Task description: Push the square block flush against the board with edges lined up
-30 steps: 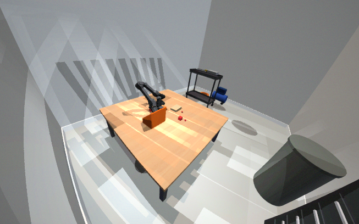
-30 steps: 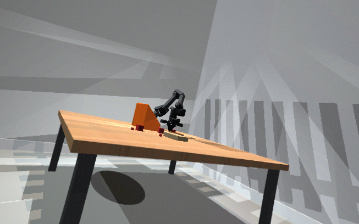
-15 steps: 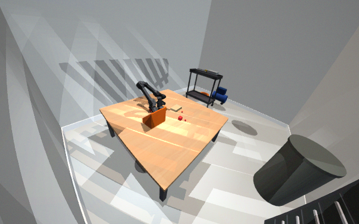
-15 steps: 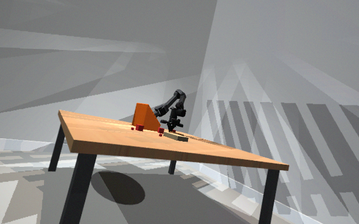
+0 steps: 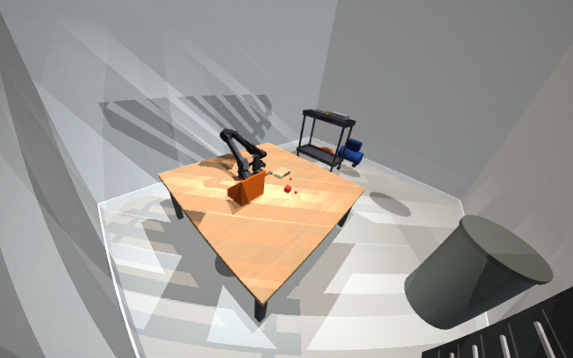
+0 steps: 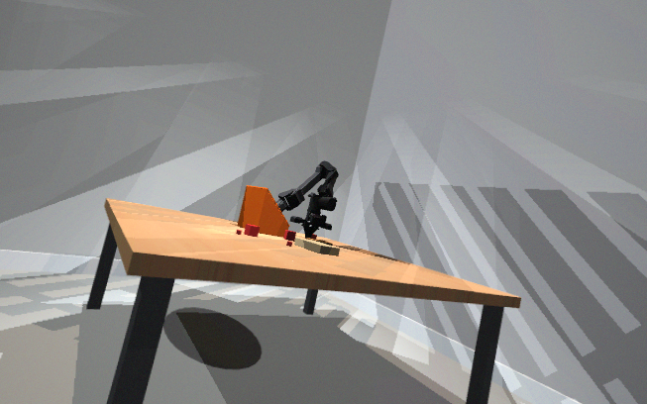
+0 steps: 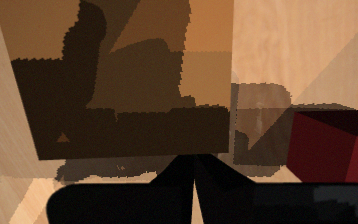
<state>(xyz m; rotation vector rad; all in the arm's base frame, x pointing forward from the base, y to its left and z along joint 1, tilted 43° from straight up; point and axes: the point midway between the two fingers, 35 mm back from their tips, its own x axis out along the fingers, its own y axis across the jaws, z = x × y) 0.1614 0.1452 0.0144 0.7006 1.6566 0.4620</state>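
My gripper tip is 60 mm short of the square block, 20 mm to the right of it and 10 mm below it. The rest, counted from my gripper tip: board 230 mm ahead, 80 mm to the right, 10 mm above.
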